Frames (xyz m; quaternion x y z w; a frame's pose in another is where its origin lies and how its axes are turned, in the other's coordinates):
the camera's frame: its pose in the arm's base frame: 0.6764 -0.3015 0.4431 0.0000 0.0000 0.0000 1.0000
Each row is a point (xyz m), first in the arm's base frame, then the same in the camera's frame.
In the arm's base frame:
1: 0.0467 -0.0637 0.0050
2: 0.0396 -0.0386 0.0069
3: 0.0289 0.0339 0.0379
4: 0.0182 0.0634 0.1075
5: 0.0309 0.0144 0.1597
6: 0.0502 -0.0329 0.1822
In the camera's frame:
1: -0.6297 0.2378 -0.4381
2: -0.6368 0.2629 -0.4362
3: -0.6475 0.3354 -0.4052
4: -0.6582 0.3649 -0.3356
5: -0.6455 0.3159 -0.2834
6: -0.6262 0.2686 -0.2609

